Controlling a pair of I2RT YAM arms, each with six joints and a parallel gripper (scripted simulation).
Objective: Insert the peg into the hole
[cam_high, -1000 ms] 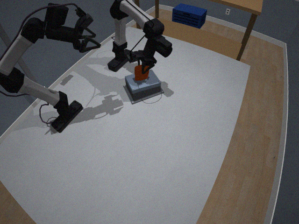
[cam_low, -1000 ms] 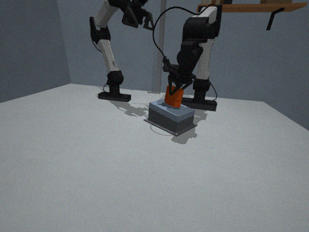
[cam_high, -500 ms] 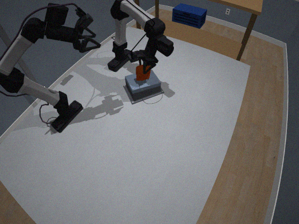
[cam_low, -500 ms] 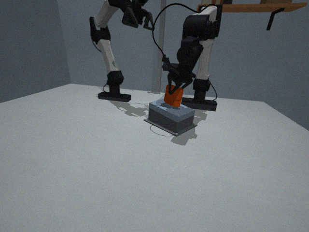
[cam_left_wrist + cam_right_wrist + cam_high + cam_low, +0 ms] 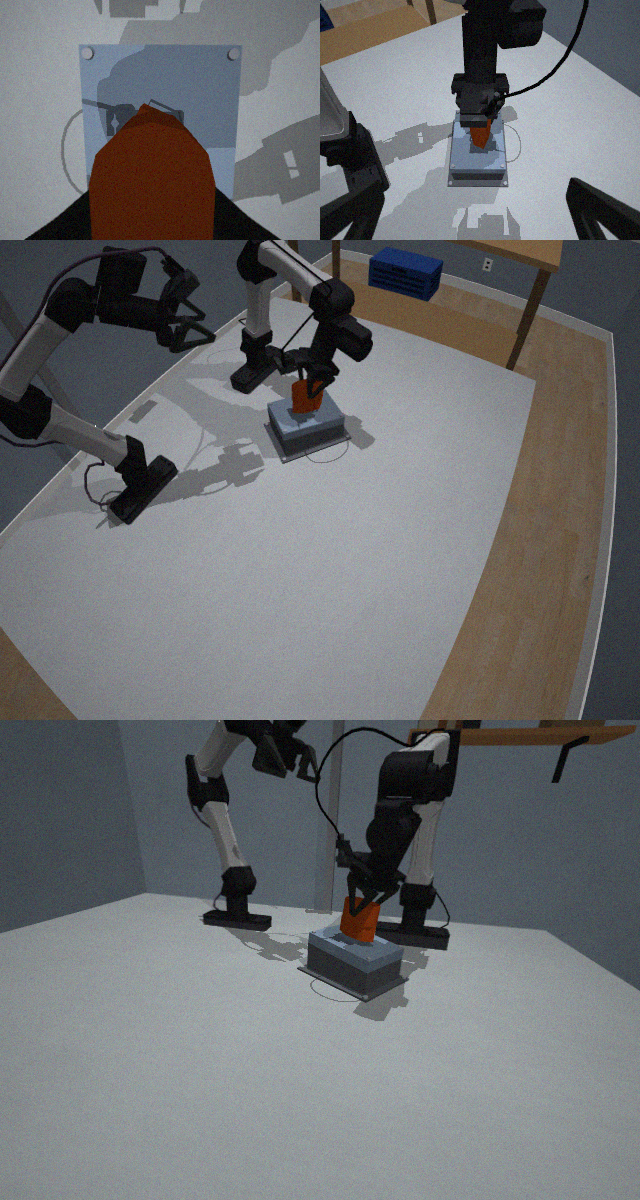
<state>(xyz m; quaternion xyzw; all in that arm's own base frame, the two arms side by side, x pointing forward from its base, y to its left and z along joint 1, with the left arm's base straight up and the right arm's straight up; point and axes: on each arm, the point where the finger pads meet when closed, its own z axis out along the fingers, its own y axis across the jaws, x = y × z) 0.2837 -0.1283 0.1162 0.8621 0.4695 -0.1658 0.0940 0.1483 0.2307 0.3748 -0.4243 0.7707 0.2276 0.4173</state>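
Observation:
Right now the blue-grey plate is 1 cm behind my left hand and 8 cm below it. Also, from my left hand: orange peg 2 cm below.

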